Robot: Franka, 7 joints.
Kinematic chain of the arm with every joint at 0, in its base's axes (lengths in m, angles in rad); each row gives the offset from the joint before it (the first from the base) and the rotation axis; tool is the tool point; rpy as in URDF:
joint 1: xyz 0 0 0.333 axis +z
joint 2: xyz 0 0 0 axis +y
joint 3: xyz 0 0 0.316 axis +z
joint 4: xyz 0.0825 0 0 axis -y
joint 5: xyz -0.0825 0 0.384 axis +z
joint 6: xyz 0 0 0 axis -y
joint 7: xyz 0.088 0 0 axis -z
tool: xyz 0 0 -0.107 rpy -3.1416 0 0
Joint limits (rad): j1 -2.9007..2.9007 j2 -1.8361..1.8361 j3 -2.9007..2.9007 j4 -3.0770..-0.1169 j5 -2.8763..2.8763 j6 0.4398..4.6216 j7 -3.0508..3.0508
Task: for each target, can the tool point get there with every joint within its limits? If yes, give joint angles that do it. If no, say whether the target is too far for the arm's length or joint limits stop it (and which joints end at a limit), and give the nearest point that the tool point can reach.
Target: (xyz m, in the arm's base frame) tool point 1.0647 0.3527 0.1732
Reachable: no: too far | nearest point 0.8062 0.2671 0.2120 | short by 0.275 m
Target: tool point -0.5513 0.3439 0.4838
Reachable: yes | joints -1.0753 -0.8894 -2.1907 -0.8249 -0.0536 0.8608 -0.5739
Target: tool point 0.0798 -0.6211 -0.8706
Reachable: no: too far | nearest point 0.0573 -0.4458 -0.3341 | short by 0.565 m
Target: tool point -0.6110 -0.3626 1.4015
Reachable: no: too far | nearest point -0.4085 -0.2424 1.0474 | short by 0.425 m
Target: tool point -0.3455 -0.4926 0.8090
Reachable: yes | joints -2.2700 1.2329 2.4486 -0.6922 2.0806 1.0370 2.0218
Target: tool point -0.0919 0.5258 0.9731
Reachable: yes | joints 2.4603 0.2110 -0.9684 -0.9053 -1.0182 2.5830 -1.6743
